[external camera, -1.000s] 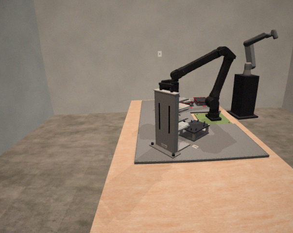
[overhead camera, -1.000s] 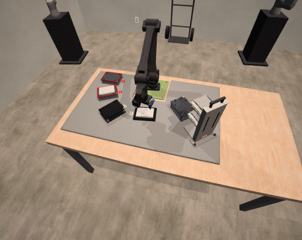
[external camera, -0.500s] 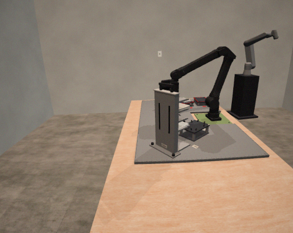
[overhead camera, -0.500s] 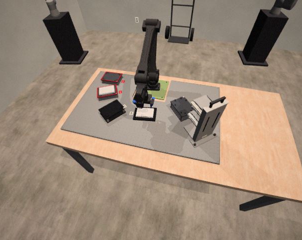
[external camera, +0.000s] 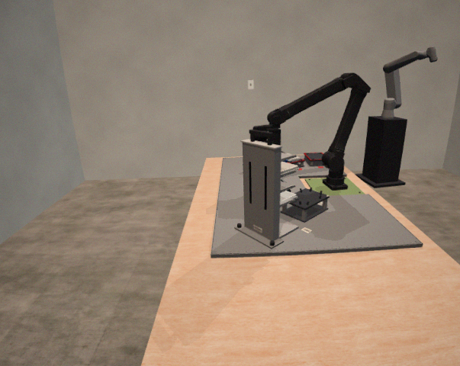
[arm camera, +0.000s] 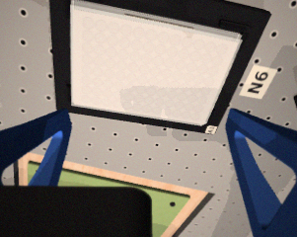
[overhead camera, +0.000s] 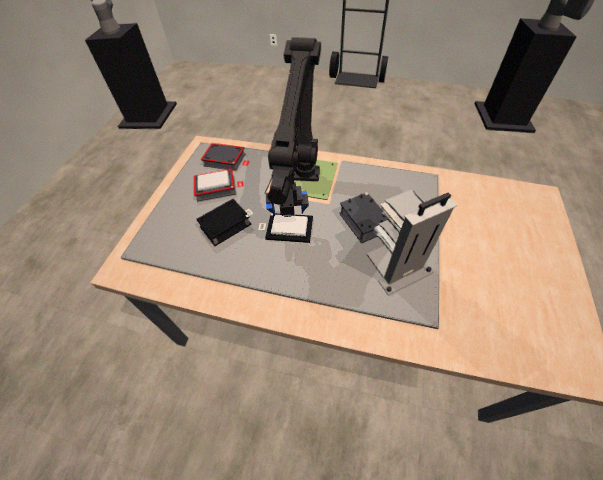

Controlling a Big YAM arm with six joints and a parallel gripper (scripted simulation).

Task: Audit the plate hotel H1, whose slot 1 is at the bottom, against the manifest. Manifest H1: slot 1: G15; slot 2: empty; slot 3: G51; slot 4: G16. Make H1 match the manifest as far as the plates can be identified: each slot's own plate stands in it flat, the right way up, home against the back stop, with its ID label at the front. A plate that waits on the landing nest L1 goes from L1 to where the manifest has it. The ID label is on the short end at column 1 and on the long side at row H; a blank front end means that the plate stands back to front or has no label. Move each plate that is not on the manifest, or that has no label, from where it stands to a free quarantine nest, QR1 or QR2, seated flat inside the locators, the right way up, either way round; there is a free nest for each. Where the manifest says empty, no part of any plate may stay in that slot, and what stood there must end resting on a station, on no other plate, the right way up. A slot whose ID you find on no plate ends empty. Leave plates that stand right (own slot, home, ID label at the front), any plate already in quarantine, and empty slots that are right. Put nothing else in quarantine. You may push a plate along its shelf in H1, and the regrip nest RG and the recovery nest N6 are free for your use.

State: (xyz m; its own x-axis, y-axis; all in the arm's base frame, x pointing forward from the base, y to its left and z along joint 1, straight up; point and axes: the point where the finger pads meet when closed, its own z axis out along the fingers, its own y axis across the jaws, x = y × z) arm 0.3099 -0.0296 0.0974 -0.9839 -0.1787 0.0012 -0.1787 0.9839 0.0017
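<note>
My hand is 8 cm above the black N6 nest. Round my hand: dark raised RG nest: 5 cm behind, 27 cm to the left, 4 cm below; white plate labelled G51: 10 cm ahead, 36 cm to the left, 13 cm above; H1 tag: 42 cm to the left, 9 cm below.
</note>
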